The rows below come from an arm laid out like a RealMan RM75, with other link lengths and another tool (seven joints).
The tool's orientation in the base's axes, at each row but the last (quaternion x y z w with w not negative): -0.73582 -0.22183 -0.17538 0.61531; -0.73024 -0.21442 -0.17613 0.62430; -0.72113 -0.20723 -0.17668 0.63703; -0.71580 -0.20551 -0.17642 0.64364; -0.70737 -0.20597 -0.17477 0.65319; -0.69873 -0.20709 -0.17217 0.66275
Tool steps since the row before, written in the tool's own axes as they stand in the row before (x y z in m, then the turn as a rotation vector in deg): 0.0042 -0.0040 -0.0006 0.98 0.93 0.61; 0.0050 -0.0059 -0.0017 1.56 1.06 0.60; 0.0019 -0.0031 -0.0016 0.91 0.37 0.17; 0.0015 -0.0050 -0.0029 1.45 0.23 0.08; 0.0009 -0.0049 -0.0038 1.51 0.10 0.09; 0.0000 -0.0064 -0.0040 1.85 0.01 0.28
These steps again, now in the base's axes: 0.0014 0.0005 0.0057 1.32 0.57 -0.36; 0.0011 -0.0005 0.0078 1.88 0.60 -0.16; 0.0000 -0.0011 0.0038 0.97 0.20 0.14; -0.0013 -0.0023 0.0053 1.36 0.16 0.55; -0.0017 -0.0034 0.0050 1.34 0.18 0.69; -0.0032 -0.0038 0.0057 1.58 0.39 0.93
